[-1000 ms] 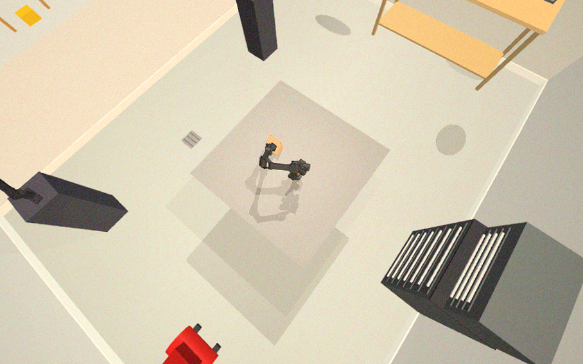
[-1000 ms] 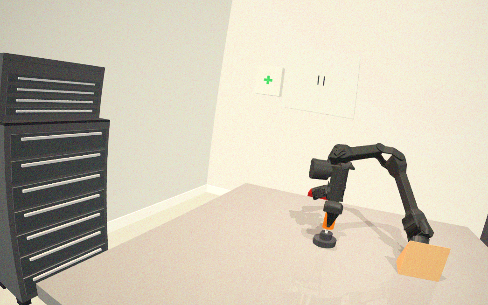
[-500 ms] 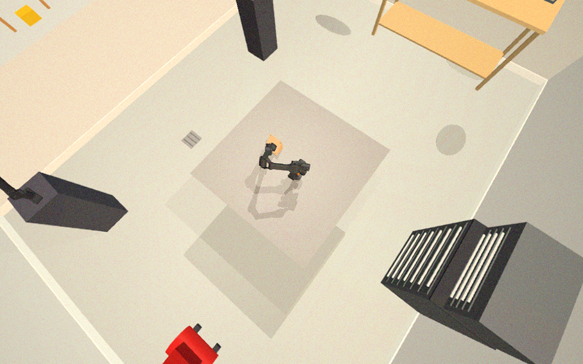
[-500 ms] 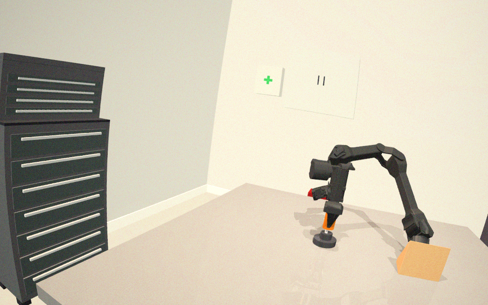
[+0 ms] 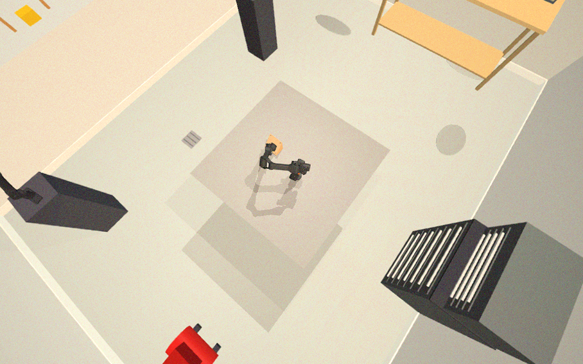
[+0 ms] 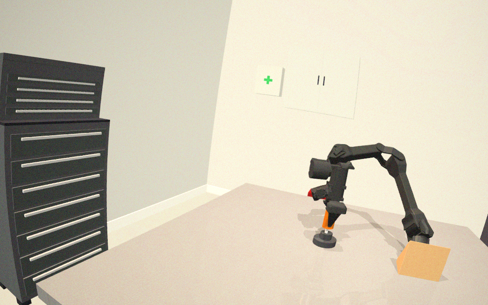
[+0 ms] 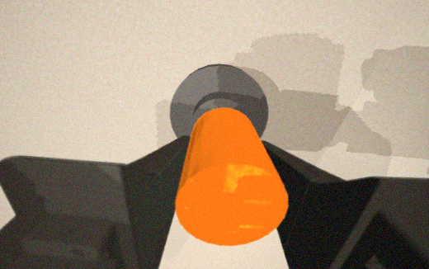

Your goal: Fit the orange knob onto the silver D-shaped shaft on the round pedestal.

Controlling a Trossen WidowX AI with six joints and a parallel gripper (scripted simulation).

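Now: gripper tip 30 mm below the orange knob. The rest, counted from my gripper tip: dark round pedestal 40 mm below.
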